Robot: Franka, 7 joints.
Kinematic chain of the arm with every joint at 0, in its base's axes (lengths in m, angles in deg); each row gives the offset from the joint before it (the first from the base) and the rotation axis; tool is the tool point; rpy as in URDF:
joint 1: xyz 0 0 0.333 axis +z
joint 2: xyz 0 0 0 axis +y
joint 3: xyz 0 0 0.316 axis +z
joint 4: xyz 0.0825 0 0 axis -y
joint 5: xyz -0.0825 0 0.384 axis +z
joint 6: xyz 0 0 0 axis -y
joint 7: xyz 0.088 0 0 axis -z
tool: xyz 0 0 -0.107 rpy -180 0 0
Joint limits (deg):
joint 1: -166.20..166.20
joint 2: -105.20..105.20
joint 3: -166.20..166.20
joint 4: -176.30..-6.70
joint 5: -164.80..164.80
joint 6: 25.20..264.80
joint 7: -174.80..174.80
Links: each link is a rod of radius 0.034 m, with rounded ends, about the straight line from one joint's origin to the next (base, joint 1, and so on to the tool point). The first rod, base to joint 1, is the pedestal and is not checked.
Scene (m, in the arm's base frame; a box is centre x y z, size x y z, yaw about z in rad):
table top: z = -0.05
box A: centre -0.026 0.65 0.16 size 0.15 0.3 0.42 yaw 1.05
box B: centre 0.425 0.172 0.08 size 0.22 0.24 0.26 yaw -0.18
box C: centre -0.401 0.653 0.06 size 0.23 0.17 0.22 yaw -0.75
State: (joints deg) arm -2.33 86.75 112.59 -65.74 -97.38 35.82 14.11
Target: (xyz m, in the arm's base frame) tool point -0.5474 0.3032 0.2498
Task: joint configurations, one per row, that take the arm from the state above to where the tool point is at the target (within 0.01 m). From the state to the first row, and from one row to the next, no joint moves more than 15 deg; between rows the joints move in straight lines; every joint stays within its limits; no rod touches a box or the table.
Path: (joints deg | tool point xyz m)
1: 10.66 87.34 116.73 -69.43 -97.49 40.84 14.11 | 0.4495 0.4964 0.4100
2: 23.65 87.92 120.87 -73.13 -97.59 45.85 14.11 | 0.3041 0.5939 0.4446
3: 36.63 88.51 125.01 -76.82 -97.70 50.87 14.11 | 0.1409 0.6459 0.4826
4: 49.62 89.09 129.14 -80.51 -97.81 55.89 14.11 | -0.0260 0.6500 0.5232
5: 61.16 91.56 122.46 -84.25 -96.51 56.97 14.11 | -0.1912 0.6272 0.4575
6: 72.70 94.03 115.78 -88.00 -95.22 58.05 14.11 | -0.3425 0.5570 0.3889
7: 84.25 96.50 109.10 -91.74 -93.92 59.13 14.11 | -0.4652 0.4454 0.3191
8: 95.79 98.97 102.41 -95.48 -92.63 60.20 14.11 | -0.5474 0.3032 0.2497

